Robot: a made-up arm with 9 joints. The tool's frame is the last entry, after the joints. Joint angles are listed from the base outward.
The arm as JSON. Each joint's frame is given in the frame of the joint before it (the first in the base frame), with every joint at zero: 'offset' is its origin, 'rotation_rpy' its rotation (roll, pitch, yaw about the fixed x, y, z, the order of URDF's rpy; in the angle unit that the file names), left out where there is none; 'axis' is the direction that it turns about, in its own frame. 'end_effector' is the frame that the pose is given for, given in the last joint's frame.
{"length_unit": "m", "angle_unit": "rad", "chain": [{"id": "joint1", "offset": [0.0, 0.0, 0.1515], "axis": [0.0, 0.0, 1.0]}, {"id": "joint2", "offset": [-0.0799, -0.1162, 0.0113], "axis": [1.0, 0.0, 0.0]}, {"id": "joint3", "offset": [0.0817, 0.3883, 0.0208], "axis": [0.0, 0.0, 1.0]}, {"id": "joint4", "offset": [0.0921, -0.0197, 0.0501], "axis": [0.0, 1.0, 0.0]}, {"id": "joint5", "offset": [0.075, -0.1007, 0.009], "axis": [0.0, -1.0, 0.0]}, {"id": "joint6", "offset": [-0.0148, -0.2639, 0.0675], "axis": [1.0, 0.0, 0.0]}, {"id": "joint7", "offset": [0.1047, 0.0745, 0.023], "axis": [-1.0, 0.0, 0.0]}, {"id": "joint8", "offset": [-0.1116, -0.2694, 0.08], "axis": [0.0, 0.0, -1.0]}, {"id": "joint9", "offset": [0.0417, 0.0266, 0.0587], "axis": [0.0, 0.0, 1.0]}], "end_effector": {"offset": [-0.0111, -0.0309, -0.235]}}
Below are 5 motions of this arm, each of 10 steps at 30 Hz.
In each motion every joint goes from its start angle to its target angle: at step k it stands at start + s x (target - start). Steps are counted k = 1, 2, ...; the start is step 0. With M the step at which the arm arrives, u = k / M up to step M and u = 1 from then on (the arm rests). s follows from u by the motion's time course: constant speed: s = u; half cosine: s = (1 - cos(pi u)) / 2; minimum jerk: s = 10 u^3 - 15 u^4 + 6 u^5.
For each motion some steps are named. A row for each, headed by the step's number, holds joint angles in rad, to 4 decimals.
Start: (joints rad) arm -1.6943 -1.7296 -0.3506 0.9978 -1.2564 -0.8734 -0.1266 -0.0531 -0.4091
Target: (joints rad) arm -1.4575 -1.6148 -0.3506 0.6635 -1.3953 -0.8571 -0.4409 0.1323 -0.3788
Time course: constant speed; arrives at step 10
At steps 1, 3, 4, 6, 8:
1: -1.6706 -1.7181 -0.3506 0.9644 -1.2703 -0.8718 -0.1580 -0.0346 -0.4061
3: -1.6233 -1.6952 -0.3506 0.8975 -1.2981 -0.8685 -0.2209 0.0025 -0.4000
4: -1.5996 -1.6837 -0.3506 0.8641 -1.3120 -0.8669 -0.2523 0.0211 -0.3970
6: -1.5522 -1.6607 -0.3506 0.7972 -1.3397 -0.8636 -0.3152 0.0581 -0.3909
8: -1.5049 -1.6378 -0.3506 0.7304 -1.3675 -0.8604 -0.3780 0.0952 -0.3849

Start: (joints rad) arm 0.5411 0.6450 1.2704 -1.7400 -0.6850 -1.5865 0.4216 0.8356 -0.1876
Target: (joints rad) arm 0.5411 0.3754 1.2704 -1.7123 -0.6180 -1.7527 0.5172 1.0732 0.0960
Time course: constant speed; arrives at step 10
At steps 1, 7, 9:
1: 0.5411 0.6180 1.2704 -1.7372 -0.6783 -1.6031 0.4312 0.8594 -0.1592
7: 0.5411 0.4563 1.2704 -1.7206 -0.6381 -1.7028 0.4885 1.0019 0.0109
9: 0.5411 0.4024 1.2704 -1.7151 -0.6247 -1.7361 0.5076 1.0494 0.0676

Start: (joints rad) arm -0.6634 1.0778 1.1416 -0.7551 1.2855 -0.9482 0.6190 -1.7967 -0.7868
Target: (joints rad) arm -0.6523 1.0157 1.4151 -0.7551 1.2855 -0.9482 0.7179 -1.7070 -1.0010
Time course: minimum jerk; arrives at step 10
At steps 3, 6, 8, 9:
3: -0.6616 1.0677 1.1862 -0.7551 1.2855 -0.9482 0.6351 -1.7821 -0.8217
6: -0.6558 1.0354 1.3283 -0.7551 1.2855 -0.9482 0.6865 -1.7355 -0.9330
8: -0.6529 1.0193 1.3993 -0.7551 1.2855 -0.9482 0.7122 -1.7122 -0.9886
9: -0.6524 1.0162 1.4128 -0.7551 1.2855 -0.9482 0.7171 -1.7078 -0.9992

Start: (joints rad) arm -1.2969 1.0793 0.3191 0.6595 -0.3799 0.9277 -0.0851 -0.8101 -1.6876
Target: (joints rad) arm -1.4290 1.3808 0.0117 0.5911 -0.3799 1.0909 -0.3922 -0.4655 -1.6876
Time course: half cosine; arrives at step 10
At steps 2, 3, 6, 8, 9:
2: -1.3095 1.1081 0.2897 0.6530 -0.3799 0.9433 -0.1144 -0.7772 -1.6876
3: -1.3241 1.1414 0.2557 0.6454 -0.3799 0.9613 -0.1484 -0.7391 -1.6876
6: -1.3834 1.2766 0.1179 0.6147 -0.3799 1.0345 -0.2861 -0.5846 -1.6876
8: -1.4164 1.3520 0.0411 0.5976 -0.3799 1.0753 -0.3629 -0.4984 -1.6876
9: -1.4258 1.3734 0.0192 0.5928 -0.3799 1.0869 -0.3847 -0.4739 -1.6876

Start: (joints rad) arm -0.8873 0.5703 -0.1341 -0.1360 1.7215 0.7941 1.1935 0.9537 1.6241
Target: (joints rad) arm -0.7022 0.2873 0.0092 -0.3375 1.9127 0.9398 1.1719 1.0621 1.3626
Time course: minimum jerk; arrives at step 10
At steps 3, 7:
3: -0.8571 0.5241 -0.1107 -0.1689 1.7527 0.8179 1.1900 0.9714 1.5815
7: -0.7324 0.3335 -0.0142 -0.3046 1.8815 0.9160 1.1754 1.0444 1.4052

